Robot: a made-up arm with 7 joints.
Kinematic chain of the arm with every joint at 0, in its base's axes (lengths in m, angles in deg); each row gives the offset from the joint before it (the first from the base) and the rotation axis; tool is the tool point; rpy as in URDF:
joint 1: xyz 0 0 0.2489 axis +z
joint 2: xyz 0 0 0 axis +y
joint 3: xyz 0 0 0.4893 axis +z
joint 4: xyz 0.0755 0 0 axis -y
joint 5: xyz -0.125 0 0.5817 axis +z
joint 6: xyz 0 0 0 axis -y
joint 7: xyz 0.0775 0 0 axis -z
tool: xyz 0 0 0 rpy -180 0 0
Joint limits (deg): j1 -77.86..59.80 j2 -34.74..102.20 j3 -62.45..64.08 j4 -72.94..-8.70 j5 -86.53..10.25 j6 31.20..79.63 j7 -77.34..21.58
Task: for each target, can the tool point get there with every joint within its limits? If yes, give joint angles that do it. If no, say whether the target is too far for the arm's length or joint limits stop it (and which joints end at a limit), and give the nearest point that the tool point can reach.
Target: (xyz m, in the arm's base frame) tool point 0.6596 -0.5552 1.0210
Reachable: yes | joints -35.51 41.68 -22.51 -14.94 -32.90 69.95 -14.65
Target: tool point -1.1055 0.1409 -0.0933
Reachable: no: joint limits stop it (at a limit: joint 1, joint 2, joint 3, joint 4, joint 6) | nearest point -0.4322 -0.7570 -0.1942 | short by 1.127 m
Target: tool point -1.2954 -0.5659 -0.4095
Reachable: no: too far | nearest point -0.4409 -0.7805 -0.2025 | short by 0.905 m
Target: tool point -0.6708 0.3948 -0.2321
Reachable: no: joint limits stop it (at a limit: joint 1, joint 2, joint 4, joint 6) | nearest point -0.1611 0.8345 -0.2344 | short by 0.673 m
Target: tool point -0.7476 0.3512 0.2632
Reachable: no: joint limits stop it (at a limit: joint 2, joint 3, joint 4, joint 5, joint 6) | nearest point -0.5626 0.2643 1.0043 | short by 0.769 m
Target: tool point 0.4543 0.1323 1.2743
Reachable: yes | joints -18.20 2.70 39.98 -41.29 -26.55 65.34 -61.31
